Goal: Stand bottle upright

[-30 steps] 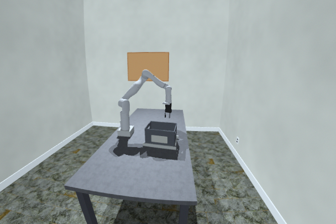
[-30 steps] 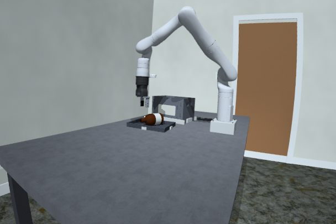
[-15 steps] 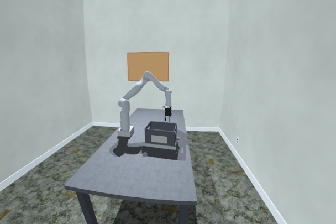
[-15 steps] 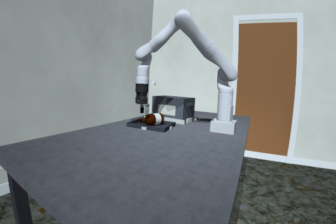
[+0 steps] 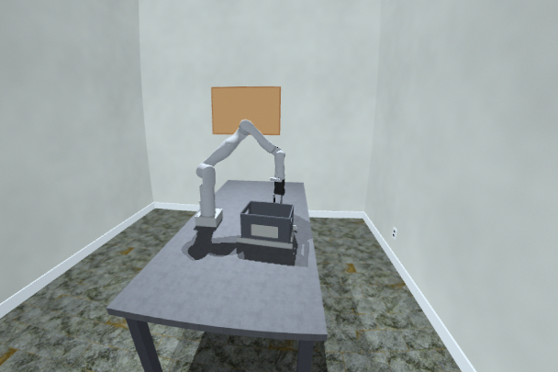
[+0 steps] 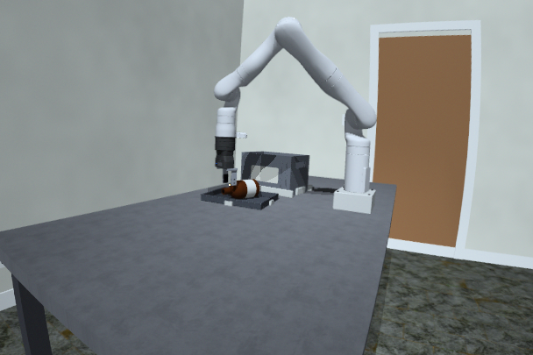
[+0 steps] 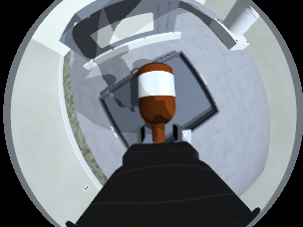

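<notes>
My hand is 50 mm to the left of the bottle, 40 mm above it and 10 mm past it. Round my hand: tray 70 mm below, 50 mm to the right, 20 mm behind; then crate 340 mm to the right, 30 mm ahead.
</notes>
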